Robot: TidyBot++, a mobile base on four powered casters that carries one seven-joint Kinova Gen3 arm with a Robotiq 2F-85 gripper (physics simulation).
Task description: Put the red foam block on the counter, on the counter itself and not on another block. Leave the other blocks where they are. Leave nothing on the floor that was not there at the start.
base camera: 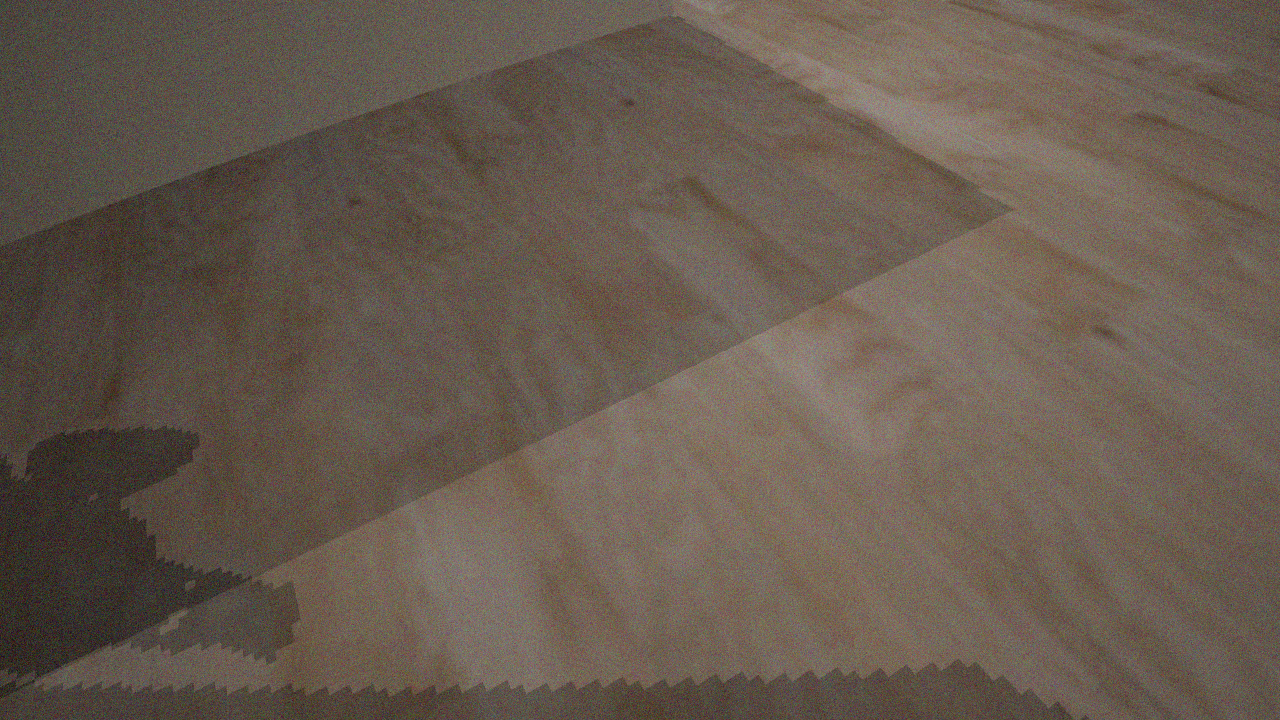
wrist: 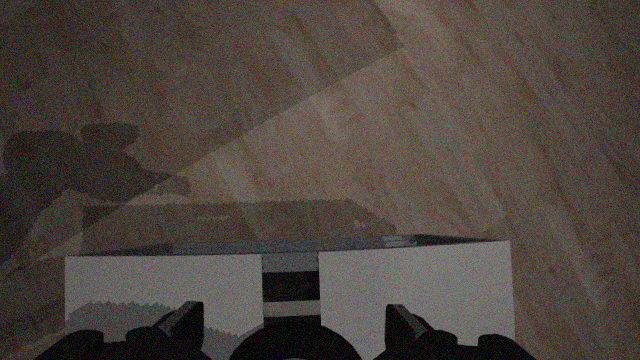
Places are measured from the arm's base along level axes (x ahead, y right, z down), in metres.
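Where they show: gripper, fingertip midpoint: (wrist: 295, 324).
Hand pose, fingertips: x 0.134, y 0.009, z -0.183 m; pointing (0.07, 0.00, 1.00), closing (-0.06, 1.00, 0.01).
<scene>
After its pixels a point has its place.
My gripper (wrist: 295, 324) {x 0.134, y 0.009, z -0.183 m} is open, with its two black fingers wide apart at the bottom of the wrist view. No thing shows between the fingers; they hang over the robot's own white and grey base. The red foam block, the other blocks and the counter do not show in either view.
The wooden floor (base camera: 805, 501) {x 0.332, y 0.057, z 0.396 m} (wrist: 450, 150) {x 0.338, y 0.369, z 0.397 m} fills most of both views. A broad straight-edged shadow lies across it, with the robot's dark jagged shadow at the left. A plain grey-green surface (base camera: 179, 80) {x 0.853, y -0.548, z 0.291 m} borders the floor at the upper left. The robot's white base top (wrist: 415, 280) shows below.
</scene>
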